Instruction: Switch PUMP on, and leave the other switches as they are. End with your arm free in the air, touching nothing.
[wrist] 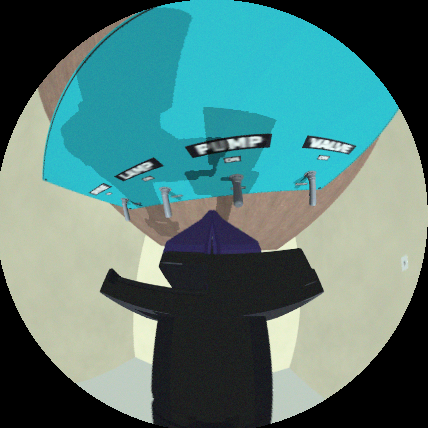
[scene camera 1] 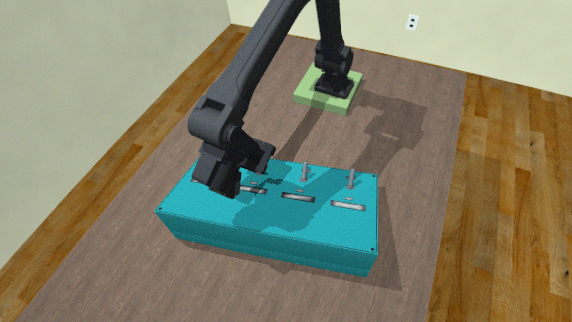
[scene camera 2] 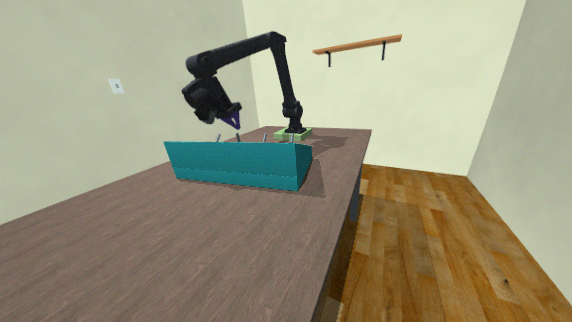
Note:
In view: my gripper (wrist: 211, 214) and a teal switch box (wrist: 186, 106).

